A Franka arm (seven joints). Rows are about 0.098 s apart.
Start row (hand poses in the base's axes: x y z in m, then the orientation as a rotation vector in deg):
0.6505, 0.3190, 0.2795, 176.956, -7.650, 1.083
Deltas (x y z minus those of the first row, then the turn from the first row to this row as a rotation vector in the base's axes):
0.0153, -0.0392, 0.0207, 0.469, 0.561, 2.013
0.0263, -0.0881, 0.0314, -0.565, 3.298, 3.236
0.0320, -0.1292, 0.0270, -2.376, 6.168, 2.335
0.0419, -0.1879, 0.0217, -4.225, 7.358, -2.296
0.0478, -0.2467, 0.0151, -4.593, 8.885, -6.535
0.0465, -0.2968, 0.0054, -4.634, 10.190, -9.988
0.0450, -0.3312, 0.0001, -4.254, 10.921, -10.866
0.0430, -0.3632, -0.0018, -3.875, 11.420, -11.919
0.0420, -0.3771, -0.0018, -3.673, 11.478, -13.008
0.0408, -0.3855, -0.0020, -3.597, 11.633, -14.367
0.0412, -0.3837, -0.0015, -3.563, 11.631, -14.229
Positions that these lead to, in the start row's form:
0.6658, 0.2798, 0.3002, 177.524, -4.534, 0.264
0.6768, 0.2309, 0.3109, 176.381, -2.505, -3.832
0.6825, 0.1898, 0.3065, 174.278, -3.718, -8.074
0.6924, 0.1311, 0.3012, 171.975, -10.585, -9.838
0.6983, 0.0723, 0.2946, 170.869, -16.841, -12.236
0.6970, 0.0222, 0.2849, 170.025, -21.924, -14.302
0.6955, -0.0122, 0.2796, 170.099, -23.244, -15.478
0.6935, -0.0442, 0.2777, 170.156, -24.839, -16.316
0.6925, -0.0581, 0.2777, 170.092, -26.488, -16.470
0.6913, -0.0665, 0.2775, 169.804, -28.515, -16.757
0.6917, -0.0647, 0.2780, 169.873, -28.315, -16.755

